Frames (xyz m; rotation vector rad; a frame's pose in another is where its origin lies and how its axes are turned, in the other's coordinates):
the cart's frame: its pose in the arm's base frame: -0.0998 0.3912 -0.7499 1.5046 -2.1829 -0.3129
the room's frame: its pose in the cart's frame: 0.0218 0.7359 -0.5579 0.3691 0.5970 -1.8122
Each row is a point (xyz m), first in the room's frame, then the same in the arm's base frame.
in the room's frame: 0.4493 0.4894 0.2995
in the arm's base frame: 0.0422 0.1455 -0.0545
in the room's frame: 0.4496 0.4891 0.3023
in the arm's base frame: 0.0426 0.1449 -0.0572
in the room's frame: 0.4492 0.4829 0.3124
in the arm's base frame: 0.0425 0.1476 -0.0687
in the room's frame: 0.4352 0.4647 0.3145
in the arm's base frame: 0.0282 0.1637 -0.0770
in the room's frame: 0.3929 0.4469 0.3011
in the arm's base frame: -0.0150 0.1832 -0.0713
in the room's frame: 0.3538 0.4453 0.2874
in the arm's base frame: -0.0547 0.1877 -0.0601
